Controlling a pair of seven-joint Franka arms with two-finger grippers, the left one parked.
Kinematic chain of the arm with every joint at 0, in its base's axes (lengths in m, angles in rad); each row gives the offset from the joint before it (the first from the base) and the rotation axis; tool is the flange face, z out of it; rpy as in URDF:
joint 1: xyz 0 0 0.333 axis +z
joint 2: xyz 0 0 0 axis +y
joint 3: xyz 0 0 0.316 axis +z
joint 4: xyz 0.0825 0 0 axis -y
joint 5: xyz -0.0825 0 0.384 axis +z
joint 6: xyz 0 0 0 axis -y
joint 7: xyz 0.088 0 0 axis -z
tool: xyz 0 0 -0.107 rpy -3.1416 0 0
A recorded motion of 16 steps. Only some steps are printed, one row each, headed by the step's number.
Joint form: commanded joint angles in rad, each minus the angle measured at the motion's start. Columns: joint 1, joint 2, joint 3, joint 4, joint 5, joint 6, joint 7.
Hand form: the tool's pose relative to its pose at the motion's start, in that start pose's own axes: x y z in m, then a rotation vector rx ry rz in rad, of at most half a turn. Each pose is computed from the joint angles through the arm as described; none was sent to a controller.
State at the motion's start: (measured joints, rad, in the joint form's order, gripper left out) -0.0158 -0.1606 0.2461 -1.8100 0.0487 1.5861 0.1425
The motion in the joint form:
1: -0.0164 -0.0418 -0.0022 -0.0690 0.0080 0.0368 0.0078
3: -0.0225 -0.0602 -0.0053 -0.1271 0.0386 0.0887 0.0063
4: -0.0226 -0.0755 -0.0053 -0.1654 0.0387 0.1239 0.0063
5: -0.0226 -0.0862 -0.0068 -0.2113 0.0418 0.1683 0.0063
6: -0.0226 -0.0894 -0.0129 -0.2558 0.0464 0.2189 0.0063
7: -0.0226 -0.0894 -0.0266 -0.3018 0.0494 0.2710 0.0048
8: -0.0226 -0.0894 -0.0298 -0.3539 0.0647 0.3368 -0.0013
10: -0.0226 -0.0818 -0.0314 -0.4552 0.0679 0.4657 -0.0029
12: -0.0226 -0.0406 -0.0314 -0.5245 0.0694 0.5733 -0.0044
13: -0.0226 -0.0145 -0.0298 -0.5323 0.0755 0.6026 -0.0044
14: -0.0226 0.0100 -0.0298 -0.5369 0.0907 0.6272 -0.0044
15: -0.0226 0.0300 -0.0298 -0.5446 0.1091 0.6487 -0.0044
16: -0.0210 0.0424 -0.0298 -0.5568 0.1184 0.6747 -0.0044
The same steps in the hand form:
1: -0.0089 0.0088 0.0101 0.0009 0.0087 0.0305
3: -0.0107 0.0112 0.0246 0.0295 0.0172 0.0443
4: -0.0132 0.0119 0.0329 0.0274 0.0295 0.0476
5: -0.0142 0.0135 0.0461 0.0292 0.0385 0.0534
6: -0.0130 0.0176 0.0613 0.0351 0.0477 0.0642
7: -0.0114 0.0259 0.0782 0.0416 0.0542 0.0809
8: -0.0106 0.0283 0.0972 0.0568 0.0668 0.0878
10: -0.0109 0.0332 0.1373 0.0591 0.0873 0.1006
12: -0.0076 0.0366 0.1789 0.0626 0.0849 0.1090
13: -0.0036 0.0363 0.1918 0.0704 0.0798 0.1128
14: 0.0002 0.0362 0.2029 0.0857 0.0740 0.1233
15: 0.0022 0.0363 0.2137 0.1021 0.0663 0.1362
16: 0.0027 0.0360 0.2226 0.1099 0.0670 0.1430

